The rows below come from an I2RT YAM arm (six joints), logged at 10 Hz.
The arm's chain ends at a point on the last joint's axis. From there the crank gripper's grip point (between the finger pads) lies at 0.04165 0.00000 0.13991 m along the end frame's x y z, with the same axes.
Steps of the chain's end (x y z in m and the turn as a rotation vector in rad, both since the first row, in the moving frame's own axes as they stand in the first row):
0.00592 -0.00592 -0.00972 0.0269 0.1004 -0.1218
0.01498 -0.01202 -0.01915 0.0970 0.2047 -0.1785
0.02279 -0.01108 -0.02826 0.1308 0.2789 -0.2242
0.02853 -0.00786 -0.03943 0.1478 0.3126 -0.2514
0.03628 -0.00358 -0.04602 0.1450 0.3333 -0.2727
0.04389 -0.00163 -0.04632 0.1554 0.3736 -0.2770
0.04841 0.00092 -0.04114 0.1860 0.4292 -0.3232
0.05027 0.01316 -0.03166 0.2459 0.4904 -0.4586
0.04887 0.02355 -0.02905 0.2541 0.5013 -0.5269
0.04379 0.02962 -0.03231 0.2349 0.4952 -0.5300
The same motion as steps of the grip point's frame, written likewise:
0.01916 -0.01552 -0.01471 0.0269 0.1004 -0.1218
0.04050 -0.03486 -0.03148 0.0970 0.2047 -0.1785
0.05621 -0.04163 -0.04676 0.1308 0.2789 -0.2242
0.06509 -0.04254 -0.06106 0.1478 0.3126 -0.2514
0.07481 -0.03941 -0.06932 0.1450 0.3333 -0.2727
0.08672 -0.03950 -0.07337 0.1554 0.3736 -0.2770
0.09533 -0.04430 -0.07419 0.1860 0.4292 -0.3232
0.09663 -0.04857 -0.07281 0.2459 0.4904 -0.4586
0.09288 -0.04348 -0.07160 0.2541 0.5013 -0.5269
0.08782 -0.03533 -0.07348 0.2349 0.4952 -0.5300

